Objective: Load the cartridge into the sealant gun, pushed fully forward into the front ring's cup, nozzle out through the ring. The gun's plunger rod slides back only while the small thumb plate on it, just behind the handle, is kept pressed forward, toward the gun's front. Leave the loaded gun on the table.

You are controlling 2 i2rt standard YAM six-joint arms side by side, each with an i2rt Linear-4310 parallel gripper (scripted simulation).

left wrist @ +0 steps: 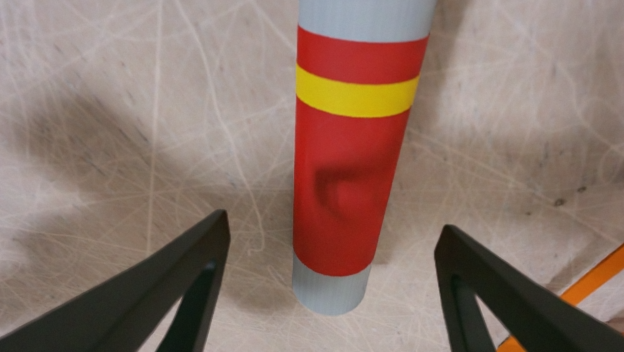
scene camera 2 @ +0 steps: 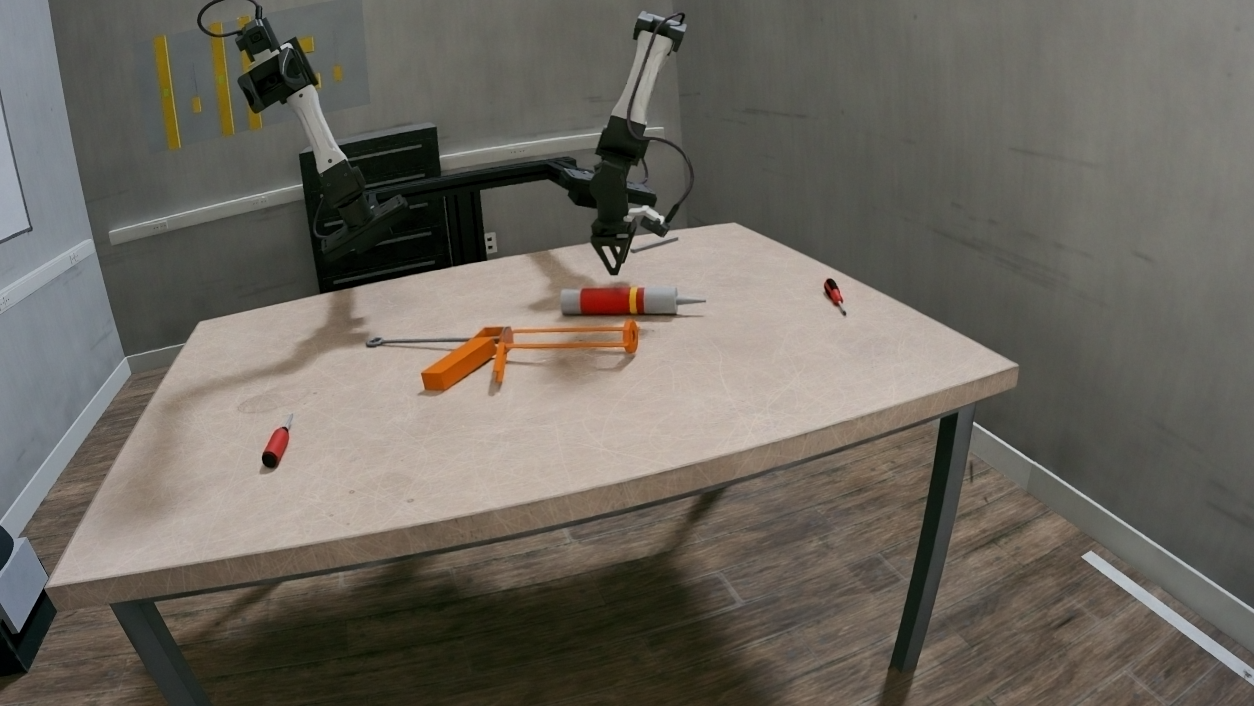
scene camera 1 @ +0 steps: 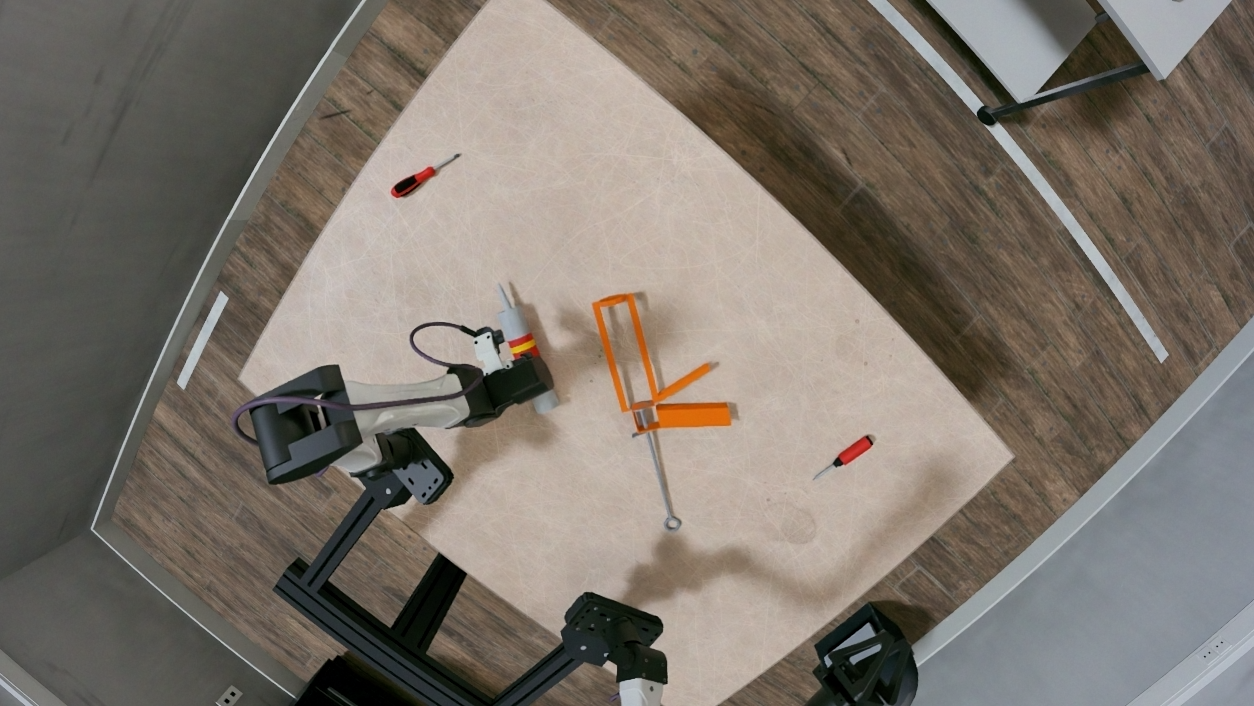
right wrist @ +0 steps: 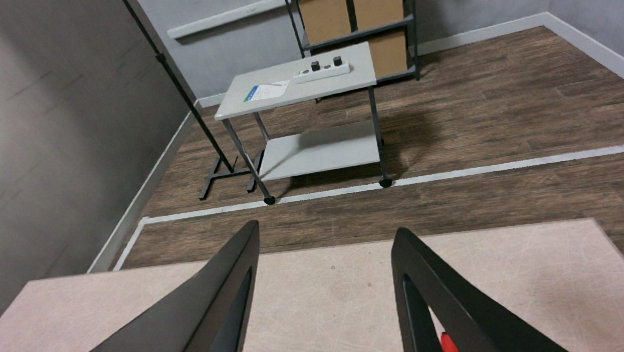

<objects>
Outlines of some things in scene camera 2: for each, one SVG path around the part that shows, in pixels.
My left gripper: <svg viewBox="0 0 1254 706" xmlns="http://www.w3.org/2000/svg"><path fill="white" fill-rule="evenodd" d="M627 189L623 190L620 197L613 202L602 203L596 200L598 218L591 225L591 245L599 255L610 276L617 276L621 265L626 261L637 229L635 216L645 215L653 221L657 218L661 220L660 225L664 219L663 216L650 209L649 206L631 208L629 211ZM602 247L609 246L616 261L614 268L611 266ZM617 234L628 234L628 237L617 238Z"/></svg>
My right gripper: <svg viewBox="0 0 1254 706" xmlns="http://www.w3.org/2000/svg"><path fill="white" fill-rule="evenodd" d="M293 48L286 49L281 53L278 50L271 53L269 49L266 49L259 54L252 54L256 62L249 65L249 73L247 72L238 78L237 82L239 82L238 84L240 84L239 86L241 86L240 88L255 114L291 94L293 90L297 91L305 86L308 78Z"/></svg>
A cartridge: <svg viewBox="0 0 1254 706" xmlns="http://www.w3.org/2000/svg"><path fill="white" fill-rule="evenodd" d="M706 299L677 297L677 288L563 289L560 305L563 315L677 314L678 305L706 303Z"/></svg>
</objects>
